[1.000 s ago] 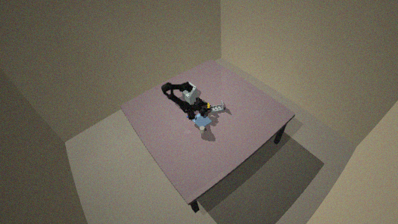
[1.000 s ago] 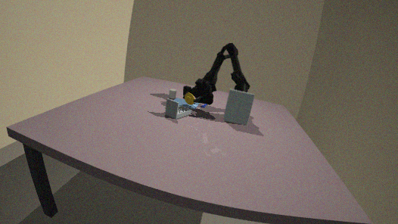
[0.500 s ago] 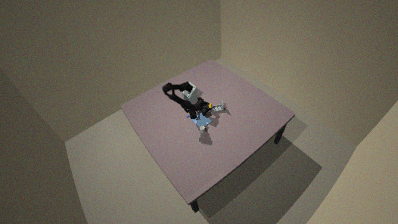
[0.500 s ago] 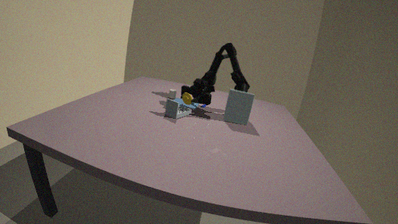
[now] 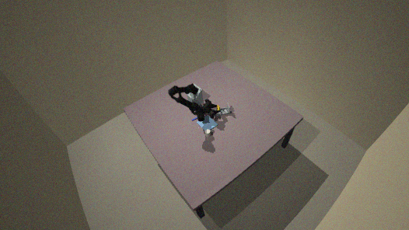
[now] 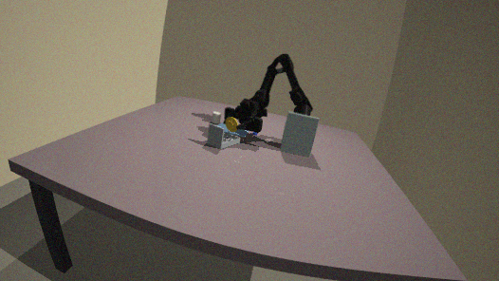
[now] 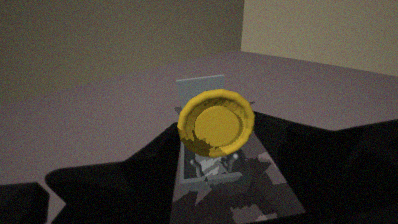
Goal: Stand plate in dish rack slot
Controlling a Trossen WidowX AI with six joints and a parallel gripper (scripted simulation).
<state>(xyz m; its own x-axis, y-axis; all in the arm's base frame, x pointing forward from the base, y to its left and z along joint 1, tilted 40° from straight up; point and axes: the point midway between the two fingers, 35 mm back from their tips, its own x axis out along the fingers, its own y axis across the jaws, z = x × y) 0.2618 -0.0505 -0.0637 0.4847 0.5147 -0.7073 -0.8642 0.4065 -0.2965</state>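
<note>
The dish rack is 50 mm below my gripper tip, 30 mm to the left of it and 10 mm ahead of it. Round my gripper tip: light blue mat: 160 mm to the right, 70 mm below; then yellow plate: 10 mm to the right; then blue spoon: 180 mm to the right, 110 mm behind, 70 mm below.
</note>
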